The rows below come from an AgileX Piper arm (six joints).
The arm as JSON. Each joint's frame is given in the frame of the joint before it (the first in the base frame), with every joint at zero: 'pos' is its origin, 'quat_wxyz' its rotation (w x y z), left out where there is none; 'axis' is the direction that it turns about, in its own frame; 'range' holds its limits. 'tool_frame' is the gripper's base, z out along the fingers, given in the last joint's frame.
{
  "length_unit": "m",
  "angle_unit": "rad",
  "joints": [
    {
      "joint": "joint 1",
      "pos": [
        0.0,
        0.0,
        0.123
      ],
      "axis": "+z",
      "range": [
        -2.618,
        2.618
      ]
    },
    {
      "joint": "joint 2",
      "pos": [
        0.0,
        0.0,
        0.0
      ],
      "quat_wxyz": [
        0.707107,
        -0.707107,
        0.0,
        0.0
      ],
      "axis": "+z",
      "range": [
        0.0,
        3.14
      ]
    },
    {
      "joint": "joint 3",
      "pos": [
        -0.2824,
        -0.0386,
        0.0
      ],
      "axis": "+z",
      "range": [
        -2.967,
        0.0
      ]
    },
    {
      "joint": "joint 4",
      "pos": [
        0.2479,
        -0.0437,
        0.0
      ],
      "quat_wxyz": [
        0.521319,
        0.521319,
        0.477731,
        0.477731
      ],
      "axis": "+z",
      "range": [
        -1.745,
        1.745
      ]
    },
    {
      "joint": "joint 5",
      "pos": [
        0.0,
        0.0,
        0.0
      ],
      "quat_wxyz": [
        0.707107,
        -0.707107,
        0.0,
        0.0
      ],
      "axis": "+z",
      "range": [
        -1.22,
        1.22
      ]
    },
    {
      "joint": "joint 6",
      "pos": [
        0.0,
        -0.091,
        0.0
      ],
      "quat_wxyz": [
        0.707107,
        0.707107,
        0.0,
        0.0
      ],
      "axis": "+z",
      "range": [
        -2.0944,
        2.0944
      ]
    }
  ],
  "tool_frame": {
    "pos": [
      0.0,
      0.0,
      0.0
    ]
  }
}
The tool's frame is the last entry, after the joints.
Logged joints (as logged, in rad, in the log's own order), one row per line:
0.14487, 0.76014, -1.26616, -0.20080, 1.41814, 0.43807
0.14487, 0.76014, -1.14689, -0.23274, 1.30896, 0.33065
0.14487, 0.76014, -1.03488, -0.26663, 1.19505, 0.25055
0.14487, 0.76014, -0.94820, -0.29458, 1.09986, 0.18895
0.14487, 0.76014, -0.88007, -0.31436, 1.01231, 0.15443
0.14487, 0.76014, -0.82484, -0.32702, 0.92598, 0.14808
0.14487, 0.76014, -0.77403, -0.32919, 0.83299, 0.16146
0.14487, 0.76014, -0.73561, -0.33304, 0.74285, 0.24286
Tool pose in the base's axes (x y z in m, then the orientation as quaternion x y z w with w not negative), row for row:
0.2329, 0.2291, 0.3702, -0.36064, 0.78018, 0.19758, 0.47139
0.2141, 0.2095, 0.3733, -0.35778, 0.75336, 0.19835, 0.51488
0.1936, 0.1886, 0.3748, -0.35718, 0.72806, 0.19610, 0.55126
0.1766, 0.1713, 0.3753, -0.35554, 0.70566, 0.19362, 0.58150
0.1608, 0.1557, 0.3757, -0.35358, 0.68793, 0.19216, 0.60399
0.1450, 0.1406, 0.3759, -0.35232, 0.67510, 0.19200, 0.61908
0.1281, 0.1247, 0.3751, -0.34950, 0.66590, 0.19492, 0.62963
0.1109, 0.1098, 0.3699, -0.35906, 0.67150, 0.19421, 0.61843
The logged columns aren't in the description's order. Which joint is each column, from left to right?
Columns, left to right: joint 4, joint 1, joint 3, joint 6, joint 2, joint 5.
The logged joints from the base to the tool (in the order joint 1, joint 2, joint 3, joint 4, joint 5, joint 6), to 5 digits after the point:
0.76014, 1.41814, -1.26616, 0.14487, 0.43807, -0.20080
0.76014, 1.30896, -1.14689, 0.14487, 0.33065, -0.23274
0.76014, 1.19505, -1.03488, 0.14487, 0.25055, -0.26663
0.76014, 1.09986, -0.94820, 0.14487, 0.18895, -0.29458
0.76014, 1.01231, -0.88007, 0.14487, 0.15443, -0.31436
0.76014, 0.92598, -0.82484, 0.14487, 0.14808, -0.32702
0.76014, 0.83299, -0.77403, 0.14487, 0.16146, -0.32919
0.76014, 0.74285, -0.73561, 0.14487, 0.24286, -0.33304

